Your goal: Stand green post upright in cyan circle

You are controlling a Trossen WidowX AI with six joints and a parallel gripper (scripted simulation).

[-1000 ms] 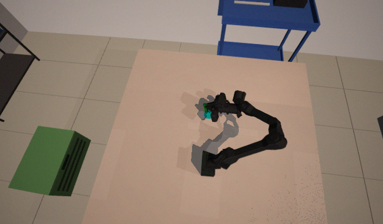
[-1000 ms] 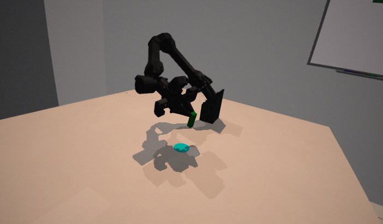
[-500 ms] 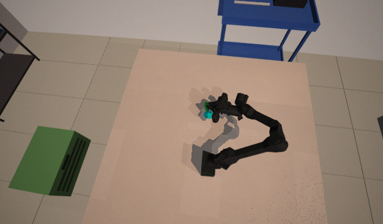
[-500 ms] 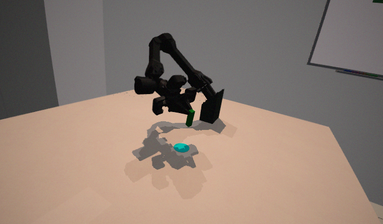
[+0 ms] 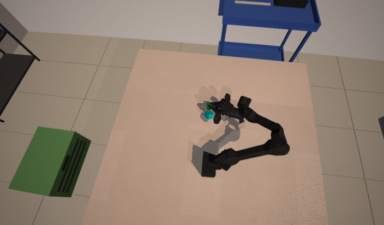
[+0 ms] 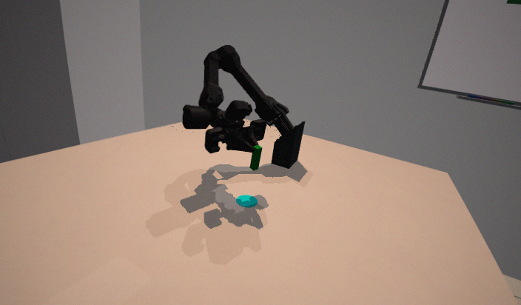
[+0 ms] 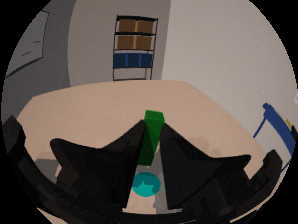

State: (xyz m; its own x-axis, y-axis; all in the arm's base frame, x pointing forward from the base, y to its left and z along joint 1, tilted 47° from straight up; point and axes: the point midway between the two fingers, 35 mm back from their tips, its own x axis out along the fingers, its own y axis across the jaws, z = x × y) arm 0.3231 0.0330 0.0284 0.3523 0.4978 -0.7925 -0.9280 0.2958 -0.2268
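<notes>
Now: the cyan circle 10 mm to the right of my gripper tip and 160 mm below it. Also, from my gripper tip: green post: 20 mm below.
</notes>
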